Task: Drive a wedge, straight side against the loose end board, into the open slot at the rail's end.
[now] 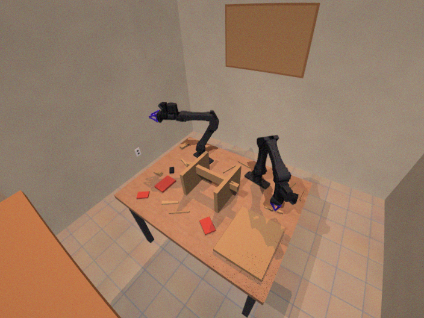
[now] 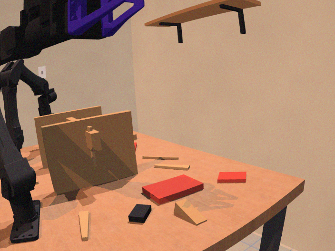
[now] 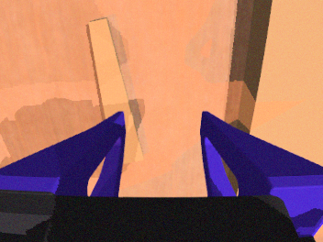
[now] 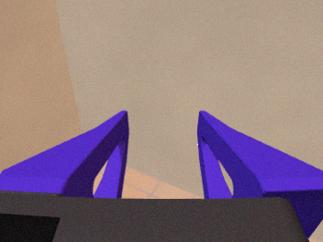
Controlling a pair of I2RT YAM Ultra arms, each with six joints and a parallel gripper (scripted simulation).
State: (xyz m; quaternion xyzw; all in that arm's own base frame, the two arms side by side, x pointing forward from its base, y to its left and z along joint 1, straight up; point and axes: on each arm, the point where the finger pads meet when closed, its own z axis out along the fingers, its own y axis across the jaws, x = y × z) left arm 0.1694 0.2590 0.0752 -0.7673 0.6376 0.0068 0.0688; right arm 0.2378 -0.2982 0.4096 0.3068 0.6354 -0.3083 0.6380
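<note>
Right now my left hand is 4 cm short of the rail, 46 cm to the left of it and 7 cm below it. The rest, counted from my left hand: black block: 5 cm ahead, 86 cm to the right, 7 cm below; flat panel: 24 cm ahead, 6 cm to the right, 6 cm below.
</note>
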